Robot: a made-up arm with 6 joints. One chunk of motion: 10 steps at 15 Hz.
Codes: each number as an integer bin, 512 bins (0 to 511) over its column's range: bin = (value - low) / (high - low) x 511, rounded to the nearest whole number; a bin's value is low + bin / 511 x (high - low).
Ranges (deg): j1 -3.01..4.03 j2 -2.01..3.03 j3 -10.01..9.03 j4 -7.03..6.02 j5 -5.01..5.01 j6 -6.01..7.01
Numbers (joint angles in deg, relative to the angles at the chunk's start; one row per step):
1: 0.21 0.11 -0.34 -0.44 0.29 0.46
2: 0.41 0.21 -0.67 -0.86 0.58 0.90
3: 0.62 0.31 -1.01 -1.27 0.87 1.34
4: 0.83 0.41 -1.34 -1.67 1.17 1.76
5: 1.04 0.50 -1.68 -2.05 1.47 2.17
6: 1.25 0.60 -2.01 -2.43 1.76 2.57
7: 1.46 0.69 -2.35 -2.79 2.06 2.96
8: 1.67 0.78 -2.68 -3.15 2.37 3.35
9: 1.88 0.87 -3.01 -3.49 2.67 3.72
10: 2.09 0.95 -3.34 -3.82 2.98 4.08
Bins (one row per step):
1: 234 215 260 258 270 254
2: 248 225 251 242 285 271
3: 263 235 242 226 300 288
4: 279 245 233 210 315 305
5: 294 254 224 195 330 321
6: 309 265 215 180 345 337
7: 324 274 206 166 361 352
8: 340 283 197 152 376 367
9: 355 292 188 139 392 382
10: 370 300 179 126 407 396

